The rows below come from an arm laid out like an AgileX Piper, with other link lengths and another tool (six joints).
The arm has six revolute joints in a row. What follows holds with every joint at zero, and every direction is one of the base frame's.
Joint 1 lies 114.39 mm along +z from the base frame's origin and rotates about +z.
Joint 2 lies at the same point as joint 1 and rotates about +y.
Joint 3 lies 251.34 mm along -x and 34.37 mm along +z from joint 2 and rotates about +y.
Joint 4 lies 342.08 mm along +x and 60.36 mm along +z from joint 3 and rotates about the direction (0.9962, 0, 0.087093).
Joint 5 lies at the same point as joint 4 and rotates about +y.
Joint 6 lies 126.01 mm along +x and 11.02 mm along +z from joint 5 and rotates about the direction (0.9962, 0, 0.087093).
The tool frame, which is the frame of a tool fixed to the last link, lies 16.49 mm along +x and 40 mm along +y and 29.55 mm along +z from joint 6; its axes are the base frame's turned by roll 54.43, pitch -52.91 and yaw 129.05 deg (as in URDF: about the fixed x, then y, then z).
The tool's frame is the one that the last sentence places.
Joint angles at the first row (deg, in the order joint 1, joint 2, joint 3, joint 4, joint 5, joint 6):
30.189, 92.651, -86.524, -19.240, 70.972, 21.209
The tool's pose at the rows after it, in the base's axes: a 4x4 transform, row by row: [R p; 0 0 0 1], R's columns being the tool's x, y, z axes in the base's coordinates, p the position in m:
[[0.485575, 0.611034, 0.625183, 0.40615], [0.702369, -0.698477, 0.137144, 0.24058], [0.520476, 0.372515, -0.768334, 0.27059], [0, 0, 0, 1]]
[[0.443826, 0.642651, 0.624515, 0.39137], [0.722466, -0.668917, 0.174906, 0.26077], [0.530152, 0.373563, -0.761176, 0.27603], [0, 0, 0, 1]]
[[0.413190, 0.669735, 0.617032, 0.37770], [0.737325, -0.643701, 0.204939, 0.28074], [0.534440, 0.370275, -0.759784, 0.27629], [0, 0, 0, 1]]
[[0.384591, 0.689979, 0.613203, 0.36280], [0.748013, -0.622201, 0.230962, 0.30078], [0.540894, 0.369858, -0.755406, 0.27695], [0, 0, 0, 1]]
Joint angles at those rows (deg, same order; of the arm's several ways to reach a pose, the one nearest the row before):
32.480, 91.265, -86.524, -19.240, 71.064, 20.862
35.530, 90.609, -86.525, -19.240, 71.065, 20.975
38.529, 90.609, -86.523, -19.240, 71.064, 21.670
41.776, 90.609, -86.524, -19.635, 71.065, 23.070

